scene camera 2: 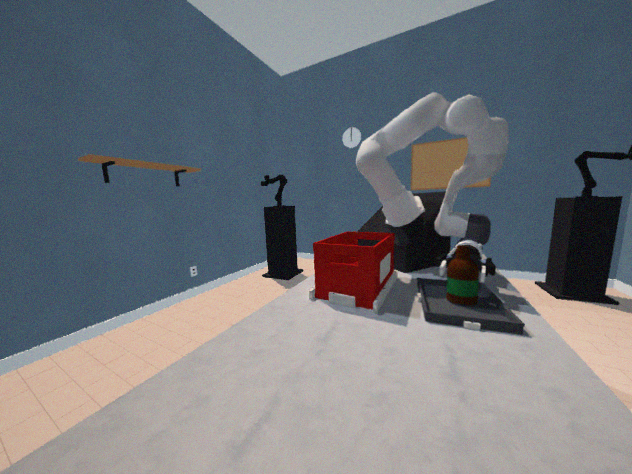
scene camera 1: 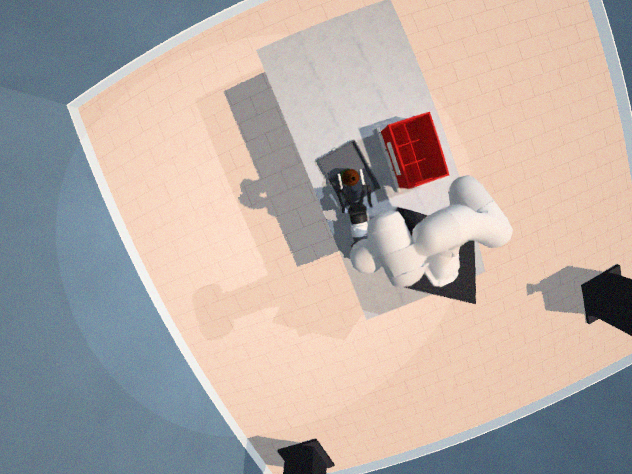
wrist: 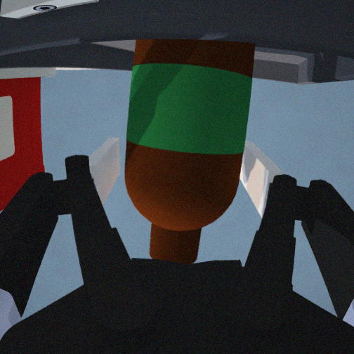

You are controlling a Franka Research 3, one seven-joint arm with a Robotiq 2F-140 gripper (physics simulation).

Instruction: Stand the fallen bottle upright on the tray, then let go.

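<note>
The brown bottle (scene camera 1: pixel 350 177) (scene camera 2: pixel 463 278) (wrist: pixel 187 110) with a green band stands on the dark tray (scene camera 1: pixel 336 155) (scene camera 2: pixel 497 312) (wrist: pixel 75 30), neck up. It looks near upright in the second scene view and slightly slanted in the wrist view. Its base is hidden behind the tray edge in the wrist view. My gripper (scene camera 1: pixel 350 178) (scene camera 2: pixel 463 269) (wrist: pixel 180 156) is open, with its pale finger pads on either side of the bottle. A narrow gap shows at the left pad in the wrist view; the right pad is very close to the bottle's outline, and contact there is unclear.
A red crate (scene camera 1: pixel 403 173) (scene camera 2: pixel 342 278) (wrist: pixel 27 150) stands beside the tray on the grey table (scene camera 1: pixel 331 66) (scene camera 2: pixel 306 397). Black pedestals (scene camera 1: pixel 306 456) (scene camera 2: pixel 279 242) with small black arms stand on the floor away from the table.
</note>
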